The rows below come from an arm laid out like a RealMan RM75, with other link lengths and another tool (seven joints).
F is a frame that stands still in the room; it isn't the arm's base.
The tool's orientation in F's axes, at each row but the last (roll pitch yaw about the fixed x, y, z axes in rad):
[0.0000, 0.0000, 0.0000]
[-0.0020, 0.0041, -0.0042]
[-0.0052, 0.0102, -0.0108]
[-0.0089, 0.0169, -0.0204]
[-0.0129, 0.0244, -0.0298]
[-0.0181, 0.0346, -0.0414]
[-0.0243, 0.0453, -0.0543]
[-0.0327, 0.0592, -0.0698]
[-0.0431, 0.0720, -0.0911]
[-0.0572, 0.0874, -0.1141]
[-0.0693, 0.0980, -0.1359]
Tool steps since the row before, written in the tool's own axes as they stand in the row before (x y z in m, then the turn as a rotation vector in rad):
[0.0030, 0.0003, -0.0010, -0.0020, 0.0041, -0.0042]
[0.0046, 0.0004, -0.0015, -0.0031, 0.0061, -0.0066]
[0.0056, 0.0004, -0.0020, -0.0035, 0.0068, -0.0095]
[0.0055, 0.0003, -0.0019, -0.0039, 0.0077, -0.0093]
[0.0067, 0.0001, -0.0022, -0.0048, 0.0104, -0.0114]
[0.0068, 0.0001, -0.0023, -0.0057, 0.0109, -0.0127]
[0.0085, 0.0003, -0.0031, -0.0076, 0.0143, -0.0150]
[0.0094, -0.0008, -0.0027, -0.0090, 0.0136, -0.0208]
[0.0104, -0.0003, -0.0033, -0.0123, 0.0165, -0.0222]
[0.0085, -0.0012, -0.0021, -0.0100, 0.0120, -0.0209]
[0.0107, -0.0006, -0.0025, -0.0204, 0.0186, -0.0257]
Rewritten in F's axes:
[0.0030, 0.0003, -0.0010, -0.0020, 0.0041, -0.0042]
[0.0046, 0.0004, -0.0015, -0.0031, 0.0061, -0.0066]
[0.0056, 0.0003, -0.0021, -0.0035, 0.0068, -0.0095]
[0.0055, 0.0002, -0.0020, -0.0039, 0.0077, -0.0093]
[0.0066, -0.0001, -0.0024, -0.0048, 0.0104, -0.0114]
[0.0067, -0.0002, -0.0025, -0.0057, 0.0109, -0.0127]
[0.0084, -0.0002, -0.0035, -0.0075, 0.0144, -0.0150]
[0.0091, -0.0015, -0.0032, -0.0093, 0.0136, -0.0207]
[0.0101, -0.0014, -0.0040, -0.0124, 0.0167, -0.0219]
[0.0081, -0.0023, -0.0028, -0.0105, 0.0121, -0.0206]
[0.0102, -0.0022, -0.0035, -0.0205, 0.0197, -0.0248]

